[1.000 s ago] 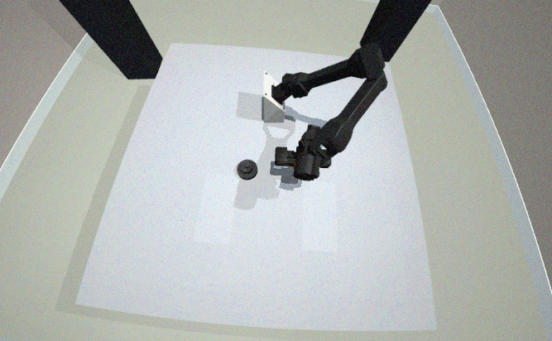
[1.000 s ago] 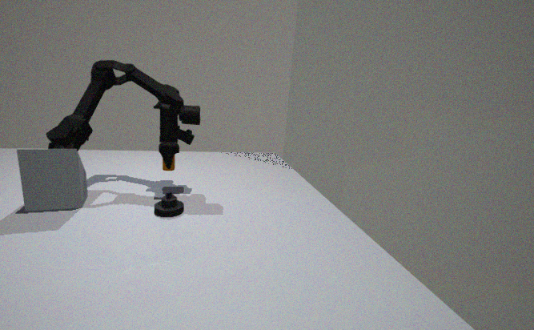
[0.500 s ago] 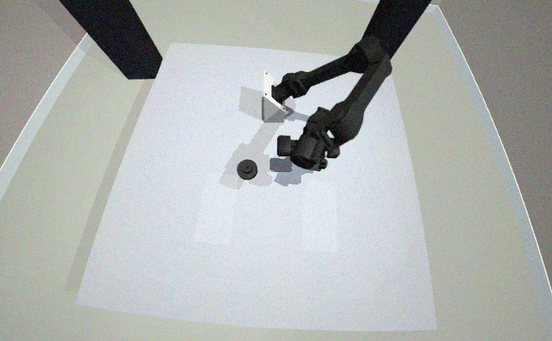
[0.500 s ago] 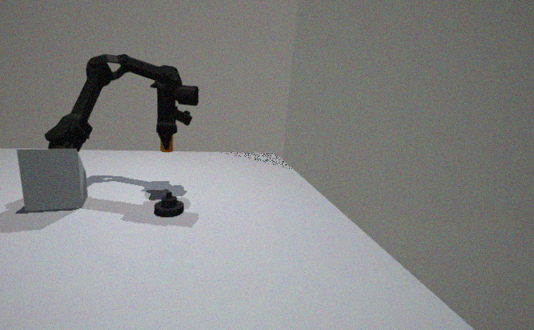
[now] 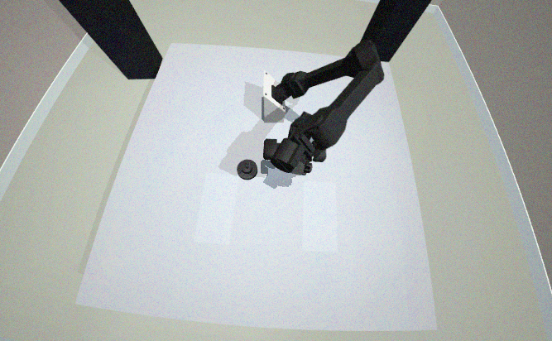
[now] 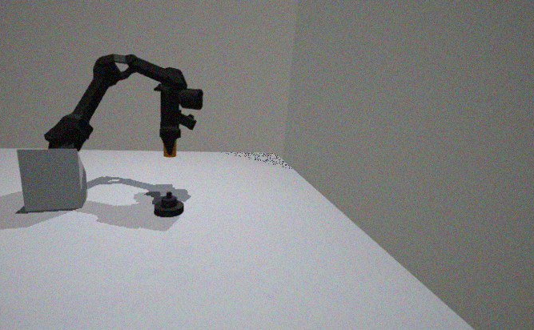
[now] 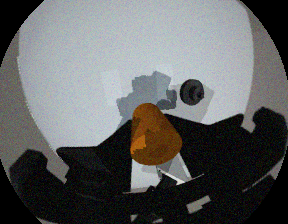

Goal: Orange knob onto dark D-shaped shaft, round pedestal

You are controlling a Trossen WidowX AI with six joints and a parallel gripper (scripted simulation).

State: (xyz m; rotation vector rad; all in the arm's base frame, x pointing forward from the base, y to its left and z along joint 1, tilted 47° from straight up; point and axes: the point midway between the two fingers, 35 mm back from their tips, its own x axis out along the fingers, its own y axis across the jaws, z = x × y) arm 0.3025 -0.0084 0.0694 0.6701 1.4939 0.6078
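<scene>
Now: gripper tip 10 mm past the round black pedestal, 160 mm to the left of it and 110 mm above it. Round my gripper tip: orange knob (20 mm above).
</scene>
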